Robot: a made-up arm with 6 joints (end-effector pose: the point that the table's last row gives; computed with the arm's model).
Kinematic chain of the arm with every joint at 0, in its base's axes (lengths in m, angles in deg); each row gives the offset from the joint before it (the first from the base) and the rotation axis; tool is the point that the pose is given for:
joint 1: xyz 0 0 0.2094 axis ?
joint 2: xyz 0 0.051 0 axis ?
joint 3: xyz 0 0 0.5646 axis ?
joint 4: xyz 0 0 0.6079 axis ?
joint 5: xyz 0 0 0 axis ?
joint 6: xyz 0 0 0.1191 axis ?
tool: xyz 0 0 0
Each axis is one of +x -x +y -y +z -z.
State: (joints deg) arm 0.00 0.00 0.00 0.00 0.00 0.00
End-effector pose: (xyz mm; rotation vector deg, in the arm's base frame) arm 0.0 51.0 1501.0 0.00 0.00 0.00
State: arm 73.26 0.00 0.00 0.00 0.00 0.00
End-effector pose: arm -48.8 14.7 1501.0 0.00 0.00 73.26
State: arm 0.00 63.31 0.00 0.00 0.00 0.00
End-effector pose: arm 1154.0 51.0 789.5 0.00 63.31 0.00
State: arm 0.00 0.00 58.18 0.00 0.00 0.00
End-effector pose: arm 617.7 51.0 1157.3 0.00 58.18 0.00
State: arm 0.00 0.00 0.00 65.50 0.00 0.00
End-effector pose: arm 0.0 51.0 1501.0 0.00 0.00 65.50
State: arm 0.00 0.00 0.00 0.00 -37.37 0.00
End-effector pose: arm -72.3 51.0 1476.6 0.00 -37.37 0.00
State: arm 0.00 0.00 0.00 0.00 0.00 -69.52
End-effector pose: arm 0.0 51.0 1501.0 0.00 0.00 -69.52
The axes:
joint 1: +z
joint 2: +y
joint 3: +y
joint 4: +z
joint 5: +y
joint 6: +z

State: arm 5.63 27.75 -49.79 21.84 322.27 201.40
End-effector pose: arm -65.3 17.6 1334.5 71.37 -6.07 -114.61
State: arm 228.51 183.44 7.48 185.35 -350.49 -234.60
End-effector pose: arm 137.6 81.3 -1070.1 -117.69 -135.02 -2.28
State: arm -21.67 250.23 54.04 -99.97 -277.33 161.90
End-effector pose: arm -1007.1 329.9 352.4 17.90 -101.20 69.62
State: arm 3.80 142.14 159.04 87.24 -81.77 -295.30
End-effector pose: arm -186.3 -79.3 82.3 36.79 106.46 -112.80
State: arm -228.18 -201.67 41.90 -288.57 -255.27 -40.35
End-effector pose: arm -102.3 -125.9 -844.6 42.63 -56.47 29.88
